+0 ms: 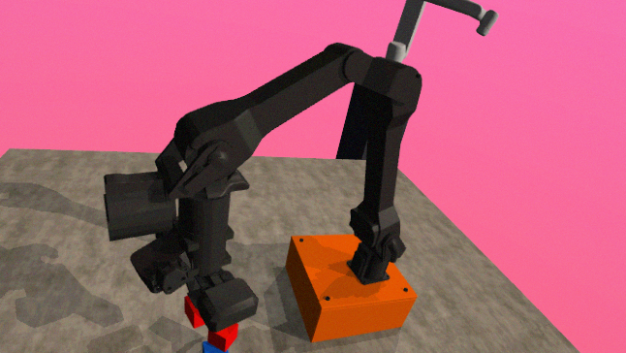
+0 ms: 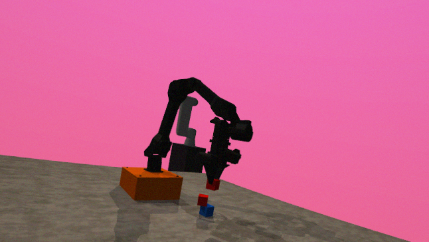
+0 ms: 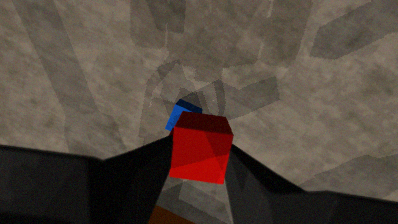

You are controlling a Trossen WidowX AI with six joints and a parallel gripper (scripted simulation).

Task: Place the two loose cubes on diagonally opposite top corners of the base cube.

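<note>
Now: gripper tip 2 cm past the blue cube, 2 cm to the right of it and 10 cm above it.
</note>
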